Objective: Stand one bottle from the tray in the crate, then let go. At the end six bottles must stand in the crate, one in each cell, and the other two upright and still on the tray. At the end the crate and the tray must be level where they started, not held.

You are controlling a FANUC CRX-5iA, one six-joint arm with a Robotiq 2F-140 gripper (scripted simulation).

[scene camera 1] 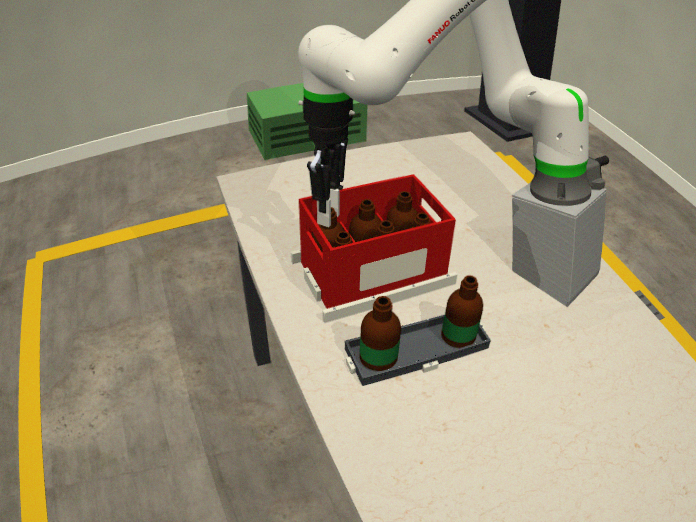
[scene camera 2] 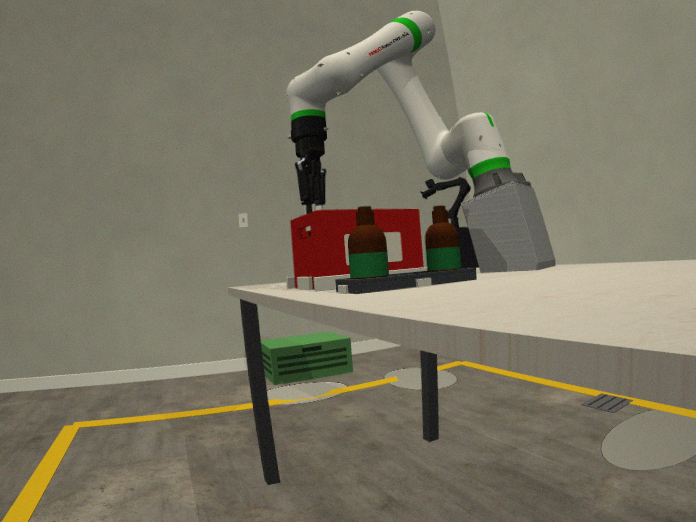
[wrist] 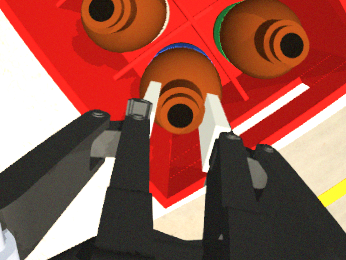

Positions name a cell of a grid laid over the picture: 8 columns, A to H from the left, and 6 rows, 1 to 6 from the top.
gripper: scene camera 1 D3; scene camera 2 D3; wrist E3
grey tray: scene camera 1 E4; scene camera 2 E4; not seen in the wrist view (out of frame)
red crate: scene camera 1 D4; scene camera 2 D3; wrist B2
